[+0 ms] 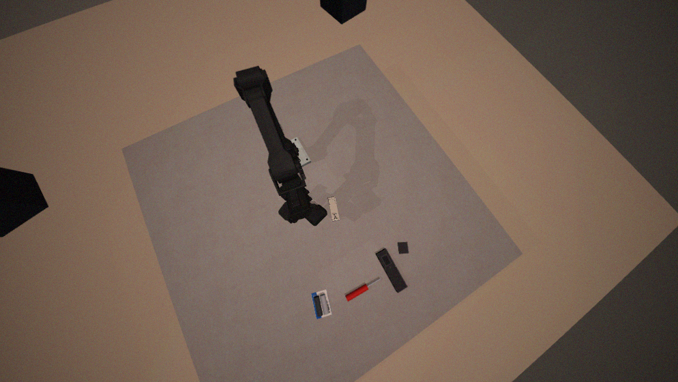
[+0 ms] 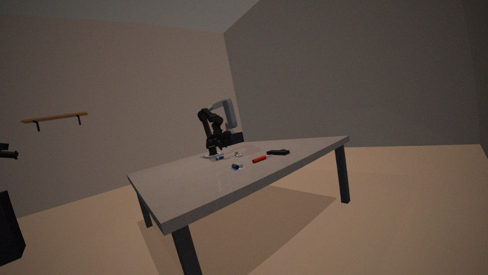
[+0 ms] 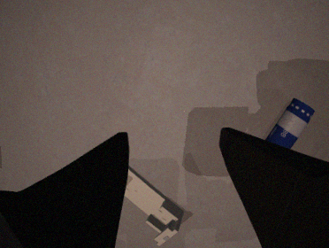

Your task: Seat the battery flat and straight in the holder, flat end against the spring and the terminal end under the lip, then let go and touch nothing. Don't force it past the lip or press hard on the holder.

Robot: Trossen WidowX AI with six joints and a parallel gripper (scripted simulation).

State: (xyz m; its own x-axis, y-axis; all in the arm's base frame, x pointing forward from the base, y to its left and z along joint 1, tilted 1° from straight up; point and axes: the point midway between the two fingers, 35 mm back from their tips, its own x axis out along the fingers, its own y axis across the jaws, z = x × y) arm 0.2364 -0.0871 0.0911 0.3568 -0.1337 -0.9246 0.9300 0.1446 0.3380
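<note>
Now: the battery 7 cm behind my gripper tip, 1 cm to the left of it and 7 cm below it. The rest, counted from my gripper tip: white battery pack: 28 cm ahead, 18 cm to the right, 7 cm below; black bar-shaped device: 37 cm ahead, 10 cm to the left, 6 cm below; red-handled screwdriver: 35 cm ahead, 2 cm to the right, 7 cm below.
</note>
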